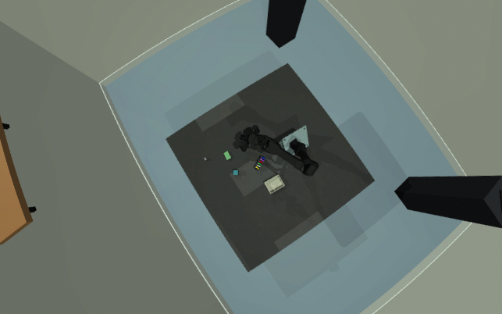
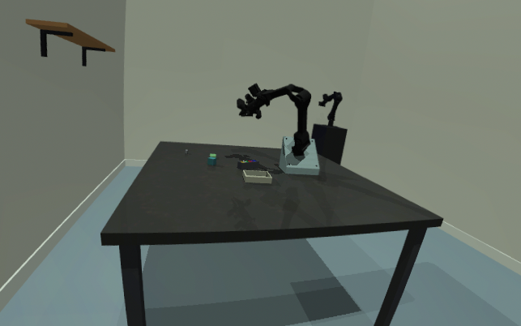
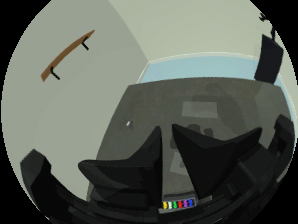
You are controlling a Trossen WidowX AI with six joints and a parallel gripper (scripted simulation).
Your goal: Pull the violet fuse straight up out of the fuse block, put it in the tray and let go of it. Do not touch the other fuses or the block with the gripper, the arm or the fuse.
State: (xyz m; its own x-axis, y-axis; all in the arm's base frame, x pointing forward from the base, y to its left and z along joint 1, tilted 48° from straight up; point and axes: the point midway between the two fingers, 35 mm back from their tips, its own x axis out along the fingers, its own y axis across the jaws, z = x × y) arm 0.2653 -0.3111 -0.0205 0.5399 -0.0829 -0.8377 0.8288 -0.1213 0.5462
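Right now my gripper tip is 5 cm past the violet fuse, 20 cm to the right of it and 26 cm above it. Also, from my gripper tip: small grey object 31 cm ahead, 9 cm to the right, 27 cm below; then teal cube 18 cm ahead, 15 cm to the left, 26 cm below; then green flat block 15 cm ahead, 27 cm below.
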